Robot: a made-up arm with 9 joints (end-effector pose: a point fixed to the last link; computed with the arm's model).
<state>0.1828 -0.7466 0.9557 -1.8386 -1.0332 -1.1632 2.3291 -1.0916 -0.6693</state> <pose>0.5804 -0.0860 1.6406 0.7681 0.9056 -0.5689</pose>
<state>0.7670 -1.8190 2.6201 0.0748 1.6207 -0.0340 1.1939 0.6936 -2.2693</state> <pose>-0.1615 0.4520 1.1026 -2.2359 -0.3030 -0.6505</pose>
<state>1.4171 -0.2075 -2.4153 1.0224 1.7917 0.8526 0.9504 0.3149 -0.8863</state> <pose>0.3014 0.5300 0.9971 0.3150 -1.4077 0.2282</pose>
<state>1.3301 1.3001 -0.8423 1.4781 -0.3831 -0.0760 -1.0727 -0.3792 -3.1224</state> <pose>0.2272 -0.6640 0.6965 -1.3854 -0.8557 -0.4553</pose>
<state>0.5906 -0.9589 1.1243 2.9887 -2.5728 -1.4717 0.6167 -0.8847 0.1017</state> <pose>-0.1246 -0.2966 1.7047 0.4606 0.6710 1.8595</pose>
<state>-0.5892 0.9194 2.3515 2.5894 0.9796 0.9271 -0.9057 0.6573 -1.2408</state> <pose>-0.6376 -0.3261 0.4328 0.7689 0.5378 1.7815</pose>
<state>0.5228 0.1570 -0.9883 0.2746 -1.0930 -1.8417 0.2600 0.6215 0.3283</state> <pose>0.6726 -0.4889 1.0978 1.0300 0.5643 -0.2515</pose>
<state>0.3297 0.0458 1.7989 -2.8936 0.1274 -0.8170 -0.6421 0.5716 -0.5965</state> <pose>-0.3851 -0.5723 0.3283 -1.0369 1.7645 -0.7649</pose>
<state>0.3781 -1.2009 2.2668 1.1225 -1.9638 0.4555 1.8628 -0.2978 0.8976</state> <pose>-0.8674 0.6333 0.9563 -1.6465 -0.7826 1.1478</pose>
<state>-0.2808 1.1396 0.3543 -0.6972 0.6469 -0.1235 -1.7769 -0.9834 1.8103</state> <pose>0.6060 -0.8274 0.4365 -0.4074 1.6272 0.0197</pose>
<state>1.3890 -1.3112 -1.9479 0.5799 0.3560 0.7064 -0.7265 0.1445 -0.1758</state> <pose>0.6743 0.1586 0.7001 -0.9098 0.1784 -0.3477</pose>
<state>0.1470 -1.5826 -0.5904 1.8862 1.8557 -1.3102 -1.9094 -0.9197 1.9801</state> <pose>0.3629 -0.4797 1.1880 -0.0925 -0.1586 0.0903</pose>
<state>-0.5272 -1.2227 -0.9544 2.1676 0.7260 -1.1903 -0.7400 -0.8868 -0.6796</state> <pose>0.6489 -0.1465 0.8098 2.1432 1.5435 -0.2746</pose>
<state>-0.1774 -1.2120 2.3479 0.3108 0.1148 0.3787 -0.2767 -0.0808 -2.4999</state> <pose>-0.5370 0.2195 1.4509 0.4244 -2.8772 0.2532</pose>
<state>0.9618 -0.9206 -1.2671 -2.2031 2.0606 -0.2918 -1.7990 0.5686 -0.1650</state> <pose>0.1943 0.5813 0.7903 -0.4822 -1.4978 0.6153</pose>
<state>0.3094 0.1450 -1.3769 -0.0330 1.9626 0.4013 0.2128 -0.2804 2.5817</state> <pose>0.0252 0.2822 1.1966 -2.0505 -0.3117 -1.8449</pose>
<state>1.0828 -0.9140 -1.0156 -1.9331 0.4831 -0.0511 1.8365 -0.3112 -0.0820</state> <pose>0.1464 0.4699 1.0200 -0.5134 2.4149 1.9161</pose>
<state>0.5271 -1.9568 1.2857 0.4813 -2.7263 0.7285 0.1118 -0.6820 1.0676</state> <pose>0.2148 0.8389 1.1343 -0.7696 1.7834 0.6456</pose>
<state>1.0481 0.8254 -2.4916 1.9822 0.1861 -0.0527 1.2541 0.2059 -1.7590</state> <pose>0.1825 -0.0173 0.6409 -1.2371 -0.3886 -1.6672</pose>
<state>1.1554 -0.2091 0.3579 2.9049 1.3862 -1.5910 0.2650 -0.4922 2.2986</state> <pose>0.2152 -0.0467 0.5958 -0.8801 0.5421 2.1859</pose>
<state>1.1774 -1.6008 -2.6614 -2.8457 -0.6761 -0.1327 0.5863 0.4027 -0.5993</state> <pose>-0.3662 0.2867 0.7958 -1.8985 0.8283 2.2356</pose>
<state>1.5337 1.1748 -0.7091 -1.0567 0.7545 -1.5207 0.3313 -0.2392 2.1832</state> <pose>-0.6429 -0.0206 0.8182 -1.7580 -1.1592 -1.4907</pose>
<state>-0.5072 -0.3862 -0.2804 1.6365 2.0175 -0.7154 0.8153 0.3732 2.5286</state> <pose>0.1568 0.0962 0.9698 -1.1208 0.0636 -2.5261</pose>
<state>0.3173 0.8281 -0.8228 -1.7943 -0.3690 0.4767 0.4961 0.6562 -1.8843</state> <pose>0.0268 0.0807 0.7516 0.1273 0.4633 0.7575</pose>
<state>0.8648 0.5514 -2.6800 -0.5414 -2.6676 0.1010 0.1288 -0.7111 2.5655</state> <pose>-0.4836 0.3676 0.7062 0.5191 -0.7341 -1.6789</pose>
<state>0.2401 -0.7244 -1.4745 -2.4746 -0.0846 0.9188 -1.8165 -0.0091 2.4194</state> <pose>0.0274 0.3898 0.2908 -0.1188 1.4668 1.8658</pose>
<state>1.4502 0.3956 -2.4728 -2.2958 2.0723 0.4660 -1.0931 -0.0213 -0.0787</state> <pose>-0.1380 0.5083 0.4921 -0.1918 2.6287 -1.2329</pose>
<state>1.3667 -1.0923 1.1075 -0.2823 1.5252 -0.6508 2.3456 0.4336 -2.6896</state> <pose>-0.4012 0.5512 1.2535 0.8471 1.0558 -0.8364</pose>
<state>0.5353 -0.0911 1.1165 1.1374 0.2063 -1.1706 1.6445 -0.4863 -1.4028</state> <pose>-0.6361 0.0723 0.5475 0.1095 -1.7068 1.0091</pose>
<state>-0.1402 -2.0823 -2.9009 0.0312 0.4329 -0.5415 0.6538 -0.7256 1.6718</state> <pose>-0.2569 0.7215 0.5028 0.9519 0.6674 2.7658</pose>
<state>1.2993 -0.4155 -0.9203 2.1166 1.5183 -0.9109 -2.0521 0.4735 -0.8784</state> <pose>0.0743 -0.3416 0.3799 -1.7881 -0.0250 1.3267</pose>
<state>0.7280 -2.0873 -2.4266 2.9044 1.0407 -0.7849 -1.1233 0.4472 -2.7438</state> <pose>-0.4752 0.0124 0.8546 0.2553 2.6308 1.3248</pose>
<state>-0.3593 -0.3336 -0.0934 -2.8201 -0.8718 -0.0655 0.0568 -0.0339 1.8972</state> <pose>0.4402 -0.3150 0.5957 0.8266 -1.0886 -0.3372</pose>
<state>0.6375 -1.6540 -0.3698 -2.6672 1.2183 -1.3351 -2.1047 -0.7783 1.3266</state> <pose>0.6675 -0.2022 0.5559 1.8858 -0.6761 0.5431</pose>
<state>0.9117 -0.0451 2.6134 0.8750 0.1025 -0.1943 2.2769 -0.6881 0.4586</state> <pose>0.1839 0.5175 0.8557 -1.4260 0.6548 -1.2971</pose>
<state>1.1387 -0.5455 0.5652 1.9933 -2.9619 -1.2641 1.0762 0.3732 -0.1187</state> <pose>-0.3671 -0.6373 1.0588 2.1240 -0.4538 0.3339</pose>
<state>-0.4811 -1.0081 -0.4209 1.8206 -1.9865 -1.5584 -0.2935 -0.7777 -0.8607</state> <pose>0.4778 0.2867 0.7482 -0.0653 -2.6444 0.8079</pose>
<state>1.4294 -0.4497 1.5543 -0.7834 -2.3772 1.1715 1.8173 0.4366 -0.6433</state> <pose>-0.8591 0.1033 1.4294 2.0338 -1.7685 0.0079</pose>
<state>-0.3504 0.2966 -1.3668 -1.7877 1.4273 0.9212 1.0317 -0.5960 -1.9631</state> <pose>0.1804 0.2758 0.7299 -0.5570 -1.0229 1.5703</pose>
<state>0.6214 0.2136 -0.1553 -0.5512 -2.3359 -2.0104 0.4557 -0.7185 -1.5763</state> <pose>0.0531 -0.8752 0.7265 -1.2641 -0.2054 1.5130</pose>
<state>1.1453 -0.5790 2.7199 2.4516 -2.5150 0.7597 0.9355 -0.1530 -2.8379</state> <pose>-0.1251 0.6008 0.3943 1.2251 -0.5822 -0.8353</pose>
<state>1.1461 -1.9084 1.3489 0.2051 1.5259 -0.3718 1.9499 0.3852 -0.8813</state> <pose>-0.0792 0.4496 1.1895 -1.8475 1.4239 0.5439</pose>
